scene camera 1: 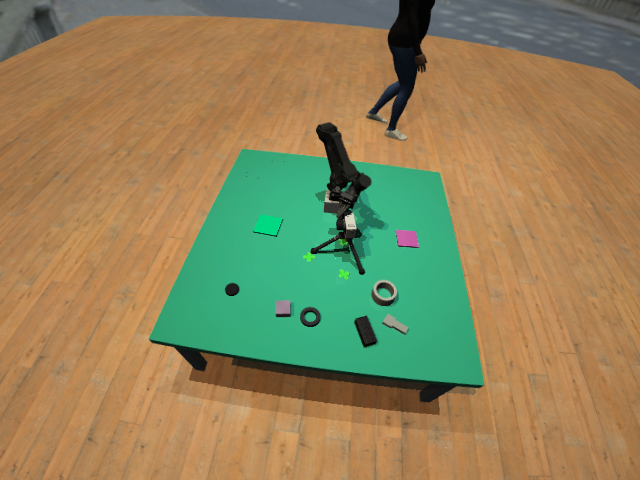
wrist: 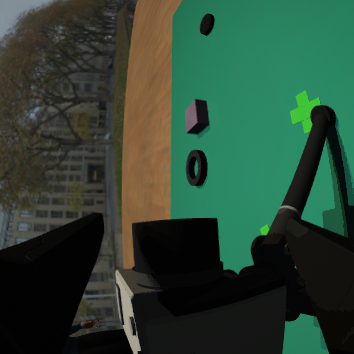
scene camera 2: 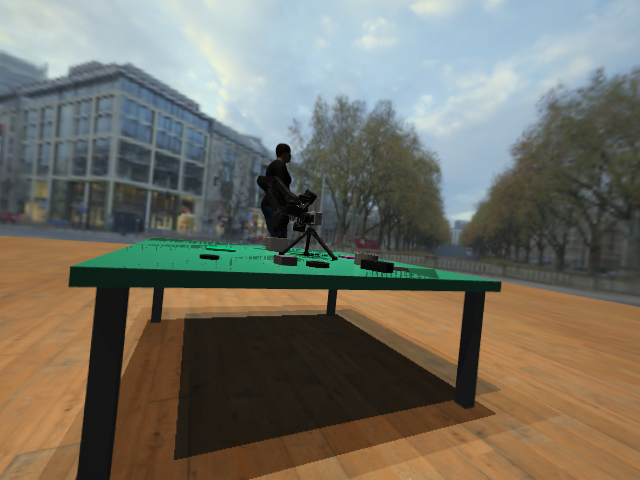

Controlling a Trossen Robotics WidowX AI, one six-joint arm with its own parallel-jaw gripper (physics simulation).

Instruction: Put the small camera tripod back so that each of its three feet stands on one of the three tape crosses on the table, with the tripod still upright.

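Frame: origin at the arm's base, x left, y back, z up, level; millimetres.
Where they show: gripper, fingertip midpoint: (scene camera 1: 337, 221) (wrist: 199, 226) (scene camera 2: 301, 218); arm's base at its link origin: (scene camera 2: 278, 237).
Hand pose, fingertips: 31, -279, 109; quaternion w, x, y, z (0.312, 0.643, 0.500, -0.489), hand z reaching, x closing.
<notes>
Each offset is from my fingertips to the top centre of the thing, as dx, dy, dz. "spot": to the spot under its first point.
The small black tripod @(spot: +52, -42, -66) (scene camera 1: 345, 240) (scene camera 2: 309, 240) stands upright near the middle of the green table (scene camera 1: 223, 257) (scene camera 2: 223, 276), with a small camera (scene camera 1: 350, 224) (wrist: 175, 246) on top. Three green tape crosses @(-105, -76, -183) (scene camera 1: 309, 257) @(+66, -142, -183) (scene camera 1: 343, 273) @(+43, +52, -183) (scene camera 1: 343, 242) lie under it. The left foot @(spot: -90, -50, -164) (scene camera 1: 313, 250) (wrist: 323, 114) touches the edge of one cross @(-105, -76, -183) (wrist: 302, 109). The front foot @(spot: +146, -126, -168) (scene camera 1: 362, 272) stands right of its cross. The third foot is hidden. My gripper (scene camera 1: 347, 220) (scene camera 2: 309, 216) (wrist: 199, 226) is open, with one finger on each side of the camera.
On the table lie a green patch @(spot: -339, +69, -174) (scene camera 1: 268, 225), a magenta patch @(spot: +359, +126, -174) (scene camera 1: 407, 238), a black disc @(-396, -315, -174) (scene camera 1: 231, 289) (wrist: 207, 24), a purple block @(-160, -364, -156) (scene camera 1: 283, 308) (wrist: 197, 116), a black ring @(-46, -376, -169) (scene camera 1: 310, 316) (wrist: 197, 167), a tape roll @(+244, -219, -136) (scene camera 1: 385, 291), a black block @(+178, -403, -149) (scene camera 1: 365, 330) and a grey piece @(+300, -350, -169) (scene camera 1: 395, 324). A person (scene camera 1: 404, 67) walks behind the table.
</notes>
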